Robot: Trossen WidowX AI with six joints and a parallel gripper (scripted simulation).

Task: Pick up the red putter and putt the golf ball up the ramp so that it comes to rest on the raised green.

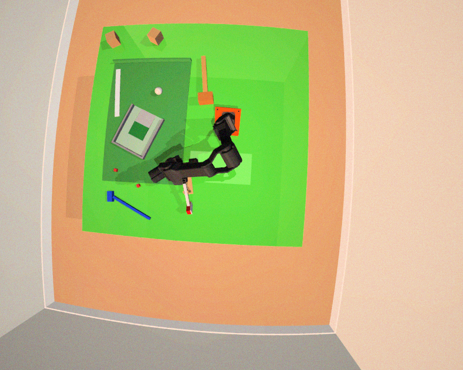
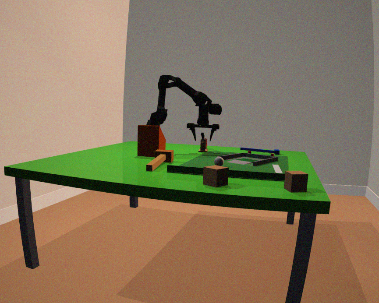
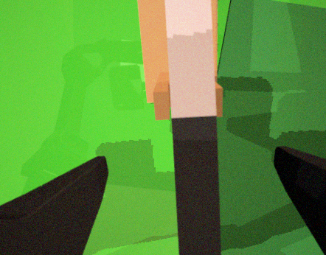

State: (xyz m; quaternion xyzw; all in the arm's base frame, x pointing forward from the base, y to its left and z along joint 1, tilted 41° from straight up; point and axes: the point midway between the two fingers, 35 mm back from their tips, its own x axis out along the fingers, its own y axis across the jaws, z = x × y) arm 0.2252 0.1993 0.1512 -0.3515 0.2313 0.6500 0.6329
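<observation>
My gripper tip is 7 cm to the right of the wooden stand, 3 cm above it and 1 cm past it. From my gripper tip the other things lie so: blue putter (33 cm ahead, 21 cm to the left, 5 cm below); then white strip (45 cm to the right, 44 cm ahead, 6 cm below); then white golf ball (44 cm to the right, 18 cm ahead, 4 cm below).
</observation>
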